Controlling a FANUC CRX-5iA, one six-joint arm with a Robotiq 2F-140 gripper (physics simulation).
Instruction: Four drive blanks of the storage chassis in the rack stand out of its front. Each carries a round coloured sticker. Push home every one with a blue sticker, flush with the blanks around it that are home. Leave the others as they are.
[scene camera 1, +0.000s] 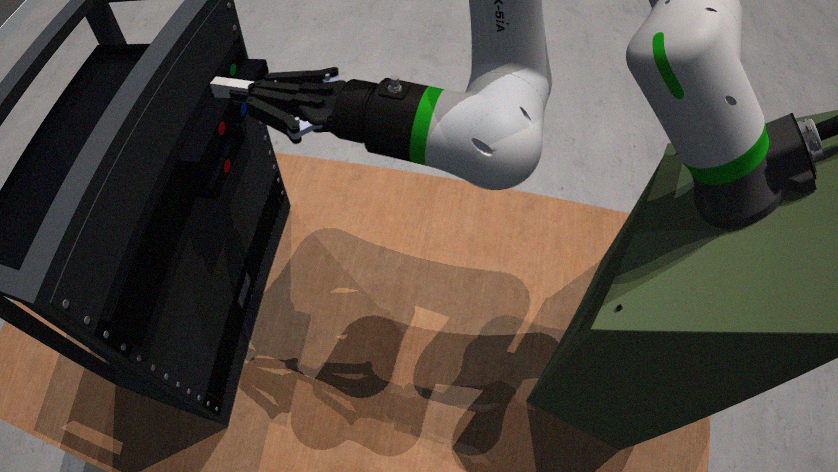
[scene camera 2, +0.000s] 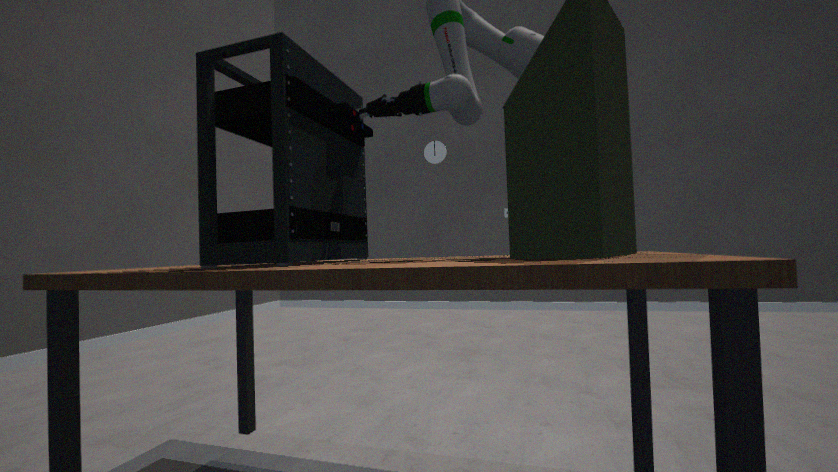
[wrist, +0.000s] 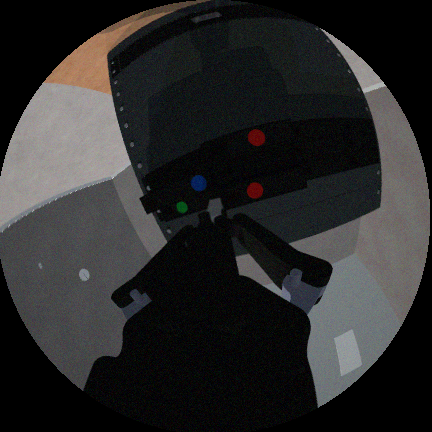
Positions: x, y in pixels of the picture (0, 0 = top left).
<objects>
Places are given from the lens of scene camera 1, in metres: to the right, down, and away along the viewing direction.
my gripper (scene camera 1: 214, 87): -0.28, -0.20, 0.66
dark rack (scene camera 1: 146, 224): -0.32, -0.01, 0.55
</objects>
